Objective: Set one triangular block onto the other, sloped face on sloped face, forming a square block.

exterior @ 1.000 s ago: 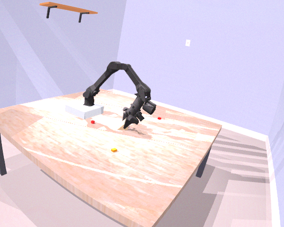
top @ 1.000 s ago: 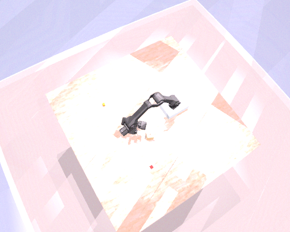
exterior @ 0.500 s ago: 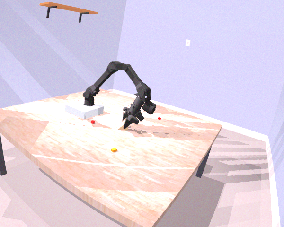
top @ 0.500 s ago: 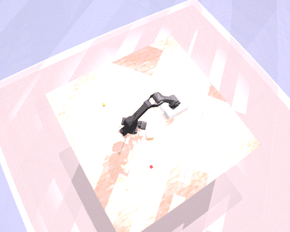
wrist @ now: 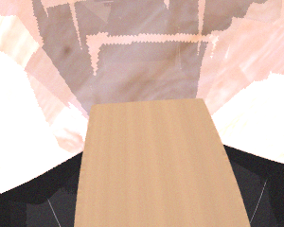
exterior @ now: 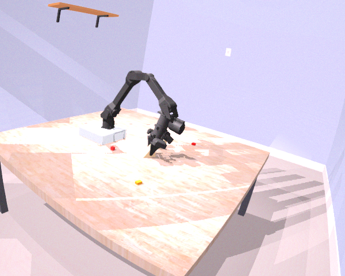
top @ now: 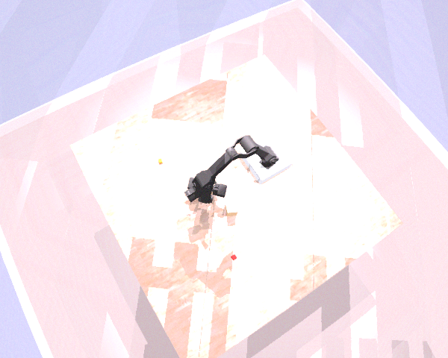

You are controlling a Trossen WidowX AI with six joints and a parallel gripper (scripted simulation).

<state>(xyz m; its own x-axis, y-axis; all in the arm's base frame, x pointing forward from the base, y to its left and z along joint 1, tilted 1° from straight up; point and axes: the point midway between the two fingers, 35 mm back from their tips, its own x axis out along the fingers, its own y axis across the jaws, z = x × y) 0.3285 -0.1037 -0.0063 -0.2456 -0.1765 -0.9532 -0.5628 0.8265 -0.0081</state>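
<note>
My gripper tip is 1 cm short of the triangular block and 1 cm below it. Round my gripper tip: small yellow block (8 cm ahead, 29 cm to the right, 1 cm below).
</note>
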